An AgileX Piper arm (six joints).
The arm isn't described. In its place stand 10 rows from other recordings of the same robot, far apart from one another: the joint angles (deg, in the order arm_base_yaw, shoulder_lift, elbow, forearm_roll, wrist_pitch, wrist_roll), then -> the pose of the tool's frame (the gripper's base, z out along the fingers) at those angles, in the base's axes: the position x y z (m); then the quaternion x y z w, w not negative.
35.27 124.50 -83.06 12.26 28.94 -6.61 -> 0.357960 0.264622 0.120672 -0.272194 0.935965 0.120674 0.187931
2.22 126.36 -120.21 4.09 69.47 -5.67 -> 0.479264 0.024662 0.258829 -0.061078 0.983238 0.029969 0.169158
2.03 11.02 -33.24 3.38 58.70 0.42 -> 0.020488 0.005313 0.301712 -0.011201 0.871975 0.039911 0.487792
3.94 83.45 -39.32 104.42 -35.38 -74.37 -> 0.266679 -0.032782 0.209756 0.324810 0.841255 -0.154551 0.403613
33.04 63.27 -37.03 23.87 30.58 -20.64 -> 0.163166 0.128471 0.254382 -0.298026 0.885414 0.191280 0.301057
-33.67 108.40 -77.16 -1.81 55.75 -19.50 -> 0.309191 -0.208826 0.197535 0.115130 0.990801 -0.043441 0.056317
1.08 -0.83 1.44 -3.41 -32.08 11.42 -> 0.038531 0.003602 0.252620 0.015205 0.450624 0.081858 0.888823
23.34 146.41 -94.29 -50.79 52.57 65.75 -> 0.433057 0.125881 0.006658 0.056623 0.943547 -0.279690 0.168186
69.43 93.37 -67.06 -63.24 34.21 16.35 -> 0.168722 0.319570 0.283169 -0.655711 0.581594 -0.128653 0.463940
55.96 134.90 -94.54 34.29 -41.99 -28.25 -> 0.324076 0.418468 0.170453 -0.208720 0.667944 0.202407 0.685068
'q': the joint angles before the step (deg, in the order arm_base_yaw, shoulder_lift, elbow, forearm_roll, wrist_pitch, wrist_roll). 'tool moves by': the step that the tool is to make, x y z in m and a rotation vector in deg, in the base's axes. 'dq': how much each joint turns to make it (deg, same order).
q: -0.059, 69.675, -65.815, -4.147, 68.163, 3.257
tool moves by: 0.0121, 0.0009, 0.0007, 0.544, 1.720, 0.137
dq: 0.010, 2.970, -2.730, 0.628, 1.469, -0.232
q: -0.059, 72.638, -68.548, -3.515, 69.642, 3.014
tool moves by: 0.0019, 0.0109, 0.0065, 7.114, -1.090, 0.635
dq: 0.012, 0.193, -1.494, 7.287, 0.217, -0.457
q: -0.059, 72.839, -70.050, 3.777, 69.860, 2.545
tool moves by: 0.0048, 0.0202, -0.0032, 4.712, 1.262, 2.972
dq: 3.145, 1.415, -0.420, 4.617, 0.109, 0.347
